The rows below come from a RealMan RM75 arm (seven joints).
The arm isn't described. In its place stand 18 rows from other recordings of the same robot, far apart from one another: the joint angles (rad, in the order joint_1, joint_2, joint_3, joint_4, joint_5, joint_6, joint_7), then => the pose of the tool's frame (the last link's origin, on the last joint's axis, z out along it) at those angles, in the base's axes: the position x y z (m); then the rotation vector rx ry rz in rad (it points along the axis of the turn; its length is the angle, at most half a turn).
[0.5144 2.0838 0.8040 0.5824 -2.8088 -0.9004 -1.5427] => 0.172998 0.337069 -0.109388 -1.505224 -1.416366 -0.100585
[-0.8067 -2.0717 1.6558 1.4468 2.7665 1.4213 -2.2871] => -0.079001 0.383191 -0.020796 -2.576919 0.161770 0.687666
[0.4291 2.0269 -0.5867 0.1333 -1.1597 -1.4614 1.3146] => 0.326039 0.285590 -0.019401 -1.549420 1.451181 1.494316
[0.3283 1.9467 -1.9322 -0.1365 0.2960 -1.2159 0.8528] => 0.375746 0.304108 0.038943 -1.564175 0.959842 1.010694
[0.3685 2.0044 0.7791 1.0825 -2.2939 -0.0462 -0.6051] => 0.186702 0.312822 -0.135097 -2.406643 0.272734 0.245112
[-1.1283 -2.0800 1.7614 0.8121 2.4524 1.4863 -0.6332] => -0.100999 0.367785 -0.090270 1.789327 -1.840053 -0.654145
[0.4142 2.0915 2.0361 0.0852 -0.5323 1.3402 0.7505] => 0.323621 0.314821 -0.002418 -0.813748 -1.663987 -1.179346
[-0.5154 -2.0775 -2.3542 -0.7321 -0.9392 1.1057 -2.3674] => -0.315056 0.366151 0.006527 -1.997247 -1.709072 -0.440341
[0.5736 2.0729 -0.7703 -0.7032 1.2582 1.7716 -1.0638] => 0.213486 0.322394 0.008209 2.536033 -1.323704 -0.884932
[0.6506 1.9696 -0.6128 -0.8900 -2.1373 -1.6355 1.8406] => 0.232398 0.379179 0.085473 -2.655132 0.835028 0.532341
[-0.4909 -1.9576 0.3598 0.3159 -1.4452 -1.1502 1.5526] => -0.358991 0.357395 0.061913 -1.740282 -1.327263 -1.005459
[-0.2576 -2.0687 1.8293 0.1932 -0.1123 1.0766 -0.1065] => -0.369898 0.278227 -0.028352 -1.806584 -0.478442 -0.440480
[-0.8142 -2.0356 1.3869 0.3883 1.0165 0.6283 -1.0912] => -0.192252 0.458930 -0.038448 -2.244658 -0.531033 -0.548849
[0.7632 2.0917 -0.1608 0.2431 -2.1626 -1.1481 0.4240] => 0.199255 0.309377 -0.139566 -2.625958 0.230058 0.850209
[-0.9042 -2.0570 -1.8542 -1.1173 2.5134 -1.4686 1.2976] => -0.106981 0.408837 -0.007883 -2.863358 0.169620 0.476904
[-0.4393 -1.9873 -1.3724 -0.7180 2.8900 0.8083 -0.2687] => -0.220273 0.411969 0.042337 -1.652563 -0.384152 -0.947688
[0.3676 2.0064 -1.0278 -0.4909 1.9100 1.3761 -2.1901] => 0.289652 0.326226 0.021850 -2.275277 0.405453 0.922402
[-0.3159 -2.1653 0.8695 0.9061 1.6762 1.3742 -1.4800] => -0.260098 0.323631 0.014692 -2.400635 -0.699270 -0.852573
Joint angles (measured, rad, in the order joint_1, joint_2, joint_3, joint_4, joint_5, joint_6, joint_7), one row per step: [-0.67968 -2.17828 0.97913 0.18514 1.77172 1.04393 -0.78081]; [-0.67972 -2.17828 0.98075 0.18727 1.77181 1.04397 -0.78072]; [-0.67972 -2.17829 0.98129 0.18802 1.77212 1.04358 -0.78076]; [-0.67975 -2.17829 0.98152 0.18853 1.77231 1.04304 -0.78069]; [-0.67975 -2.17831 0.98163 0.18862 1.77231 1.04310 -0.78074]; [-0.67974 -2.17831 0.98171 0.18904 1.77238 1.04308 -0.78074]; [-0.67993 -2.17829 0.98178 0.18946 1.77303 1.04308 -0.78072]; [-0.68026 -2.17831 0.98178 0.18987 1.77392 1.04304 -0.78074]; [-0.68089 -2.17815 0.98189 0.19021 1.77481 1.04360 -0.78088]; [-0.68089 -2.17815 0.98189 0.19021 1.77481 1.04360 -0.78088]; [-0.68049 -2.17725 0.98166 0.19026 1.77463 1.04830 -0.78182]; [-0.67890 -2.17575 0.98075 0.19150 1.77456 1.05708 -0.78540]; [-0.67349 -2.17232 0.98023 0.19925 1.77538 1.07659 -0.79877]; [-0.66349 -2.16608 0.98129 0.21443 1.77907 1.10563 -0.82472]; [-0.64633 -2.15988 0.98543 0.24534 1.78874 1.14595 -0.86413]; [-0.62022 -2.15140 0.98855 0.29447 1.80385 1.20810 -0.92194]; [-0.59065 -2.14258 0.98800 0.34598 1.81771 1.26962 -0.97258]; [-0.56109 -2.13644 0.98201 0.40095 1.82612 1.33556 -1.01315]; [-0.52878 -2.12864 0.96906 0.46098 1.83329 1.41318 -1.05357]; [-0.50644 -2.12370 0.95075 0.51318 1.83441 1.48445 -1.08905]
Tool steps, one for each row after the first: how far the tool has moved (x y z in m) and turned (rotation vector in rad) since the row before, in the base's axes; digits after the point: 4 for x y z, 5 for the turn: [0.0002 0.0003 0.0002 0.00045 0.00118 -0.00256]; [0.0000 0.0001 0.0000 0.00020 0.00086 -0.00077]; [0.0000 0.0001 0.0000 0.00041 0.00074 -0.00044]; [0.0000 0.0000 0.0000 -0.00006 -0.00001 -0.00010]; [0.0000 0.0001 0.0001 0.00022 0.00016 -0.00035]; [0.0001 0.0001 0.0000 -0.00010 0.00055 -0.00084]; [0.0001 0.0001 0.0000 -0.00021 0.00066 -0.00100]; [0.0002 0.0001 0.0001 -0.00057 0.00036 -0.00145]; [0.0000 0.0000 0.0000 0.00000 0.00000 0.00000]; [0.0002 -0.0002 0.0004 -0.00188 -0.00333 -0.00047]; [0.0002 -0.0004 0.0009 -0.00311 -0.00685 0.00099]; [0.0002 -0.0005 0.0025 -0.00634 -0.01464 0.00422]; [-0.0005 -0.0007 0.0045 -0.01089 -0.01924 0.00892]; [-0.0005 -0.0012 0.0063 -0.01635 -0.02260 0.00828]; [-0.0004 -0.0022 0.0098 -0.02504 -0.03304 0.01029]; [-0.0016 -0.0029 0.0108 -0.02067 -0.02887 0.00813]; [0.0001 -0.0030 0.0113 -0.01484 -0.03352 -0.00103]; [-0.0001 -0.0040 0.0139 -0.01481 -0.03807 -0.00426]; [0.0024 -0.0026 0.0128 -0.01053 -0.03965 -0.00741]
